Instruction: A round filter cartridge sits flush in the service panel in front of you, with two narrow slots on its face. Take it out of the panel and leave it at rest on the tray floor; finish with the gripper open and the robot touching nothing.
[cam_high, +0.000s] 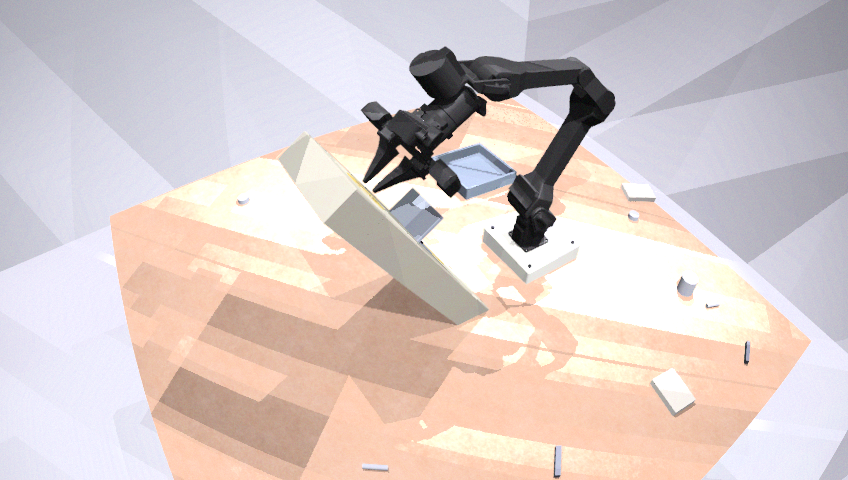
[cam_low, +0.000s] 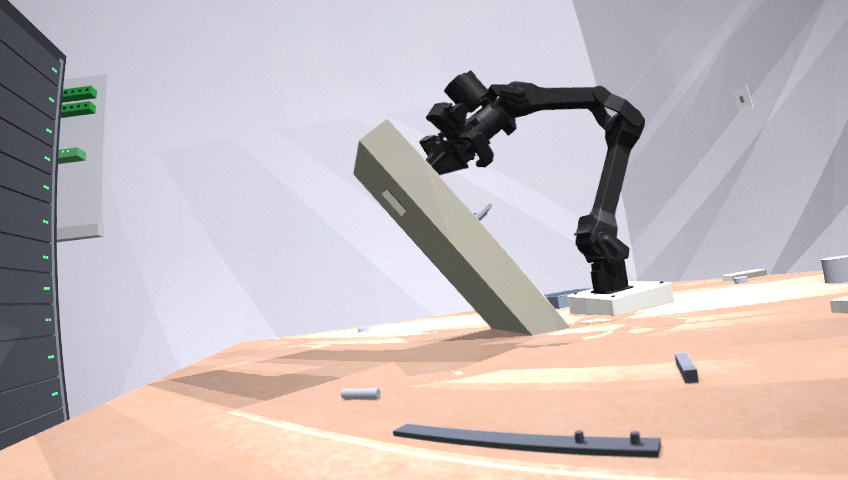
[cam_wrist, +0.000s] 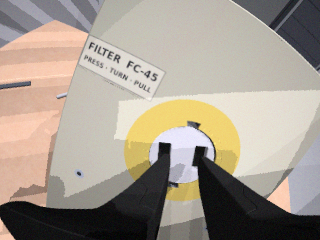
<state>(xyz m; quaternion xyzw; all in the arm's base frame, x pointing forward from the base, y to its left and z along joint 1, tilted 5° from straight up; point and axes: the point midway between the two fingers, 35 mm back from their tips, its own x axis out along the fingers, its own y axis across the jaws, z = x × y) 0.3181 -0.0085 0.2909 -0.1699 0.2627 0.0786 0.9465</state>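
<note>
My gripper tip is 2 cm short of the round filter cartridge and 2 cm above it. Also, from my gripper tip: blue tray (42 cm behind, 29 cm to the right, 28 cm below).
</note>
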